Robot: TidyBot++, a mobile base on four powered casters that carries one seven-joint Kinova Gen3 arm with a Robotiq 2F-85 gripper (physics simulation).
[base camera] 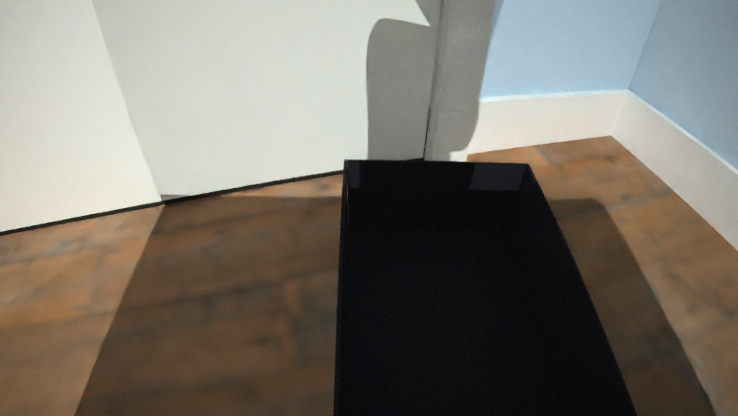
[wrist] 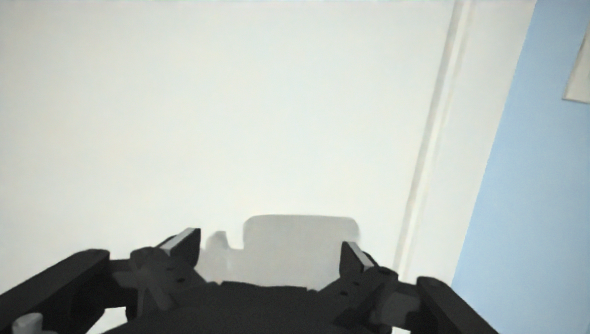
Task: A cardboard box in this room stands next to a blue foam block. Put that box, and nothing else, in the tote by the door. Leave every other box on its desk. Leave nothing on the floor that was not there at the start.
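Places are measured from the arm's base along level axes (x left, y down, z back), in millimetres.
Where they show: gripper, between the fingertips: (wrist: 271,250).
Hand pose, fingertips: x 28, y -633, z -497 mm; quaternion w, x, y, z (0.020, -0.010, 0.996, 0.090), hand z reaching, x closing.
After its pixels a point has its place.
A black tote (base camera: 413,178) {x -55, y 318, z -448 mm} stands on the floor by the white door in the base camera view, right of the middle and running off the lower edge. Its inside is very dark, so its contents cannot be made out. My gripper (wrist: 271,250) {x 28, y -633, z -497 mm} is open in the wrist view, with no object between its fingers, and faces the white door (wrist: 225,110) {x 73, y -711, z -539 mm} (base camera: 248,93) {x 130, y 255, z -524 mm}. The gripper does not show in the base camera view, so its place over the tote cannot be told. The cardboard box and the blue foam block do not show in either view.
The door frame (base camera: 457,77) {x -120, y 258, z -579 mm} (wrist: 435,135) {x -98, y -712, z -579 mm} stands beyond the tote. Blue walls (base camera: 558,51) {x -289, y 237, z -656 mm} (wrist: 530,165) {x -247, y -691, z -645 mm} with a white baseboard (base camera: 547,121) {x -298, y 352, z -645 mm} meet in a corner at the right. Wooden floor (base camera: 232,289) {x 137, y 397, z -357 mm} lies on both sides of the tote, partly in shadow.
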